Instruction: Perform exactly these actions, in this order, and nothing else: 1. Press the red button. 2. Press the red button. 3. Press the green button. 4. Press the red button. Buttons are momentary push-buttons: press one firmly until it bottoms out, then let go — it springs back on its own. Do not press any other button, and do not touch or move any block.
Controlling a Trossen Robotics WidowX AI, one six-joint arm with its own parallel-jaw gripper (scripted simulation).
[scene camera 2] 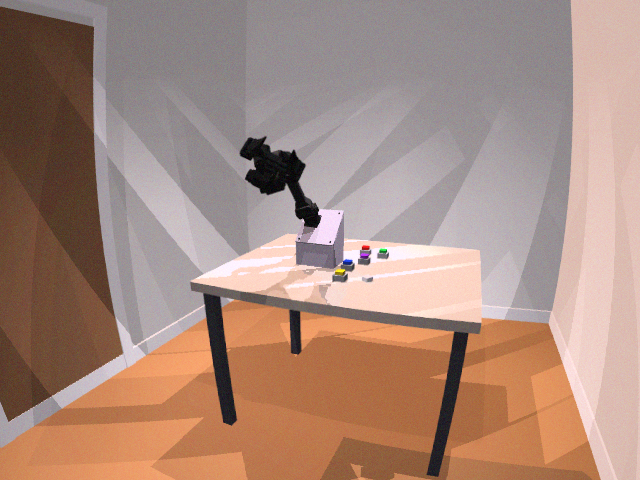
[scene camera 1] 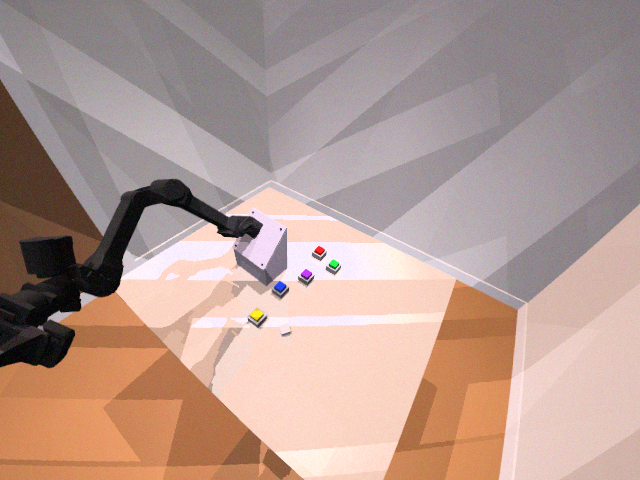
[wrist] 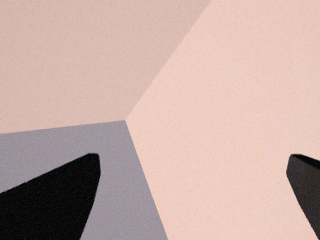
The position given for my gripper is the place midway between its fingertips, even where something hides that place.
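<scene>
Nothing is in the grasp of my gripper [scene camera 2: 279,144], which is open. The wrist view shows me the same gripper [wrist: 195,164] as well.
</scene>
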